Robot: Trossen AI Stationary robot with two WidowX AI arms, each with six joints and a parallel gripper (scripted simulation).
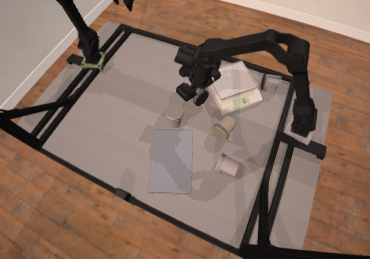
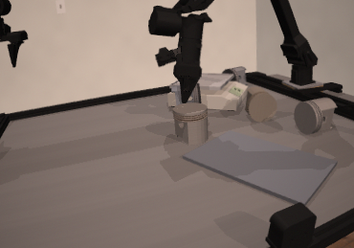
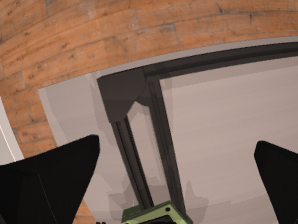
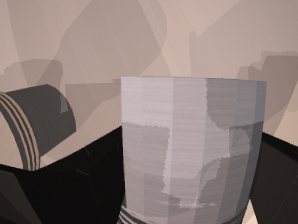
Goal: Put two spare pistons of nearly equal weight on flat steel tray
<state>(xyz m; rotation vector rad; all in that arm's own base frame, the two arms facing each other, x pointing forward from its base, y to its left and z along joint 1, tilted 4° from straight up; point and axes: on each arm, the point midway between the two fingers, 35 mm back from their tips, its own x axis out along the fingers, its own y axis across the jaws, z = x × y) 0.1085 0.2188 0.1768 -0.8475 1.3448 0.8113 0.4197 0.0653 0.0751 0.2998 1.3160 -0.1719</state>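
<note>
My right gripper is now 120 mm to the left of the weighing scale, 110 mm short of it and 40 mm above it. From my right hand the other things lie so: dark piston: 30 mm below, 10 mm to the right, 10 mm behind; flat steel tray: 280 mm behind, 80 mm below, 20 mm to the right.
</note>
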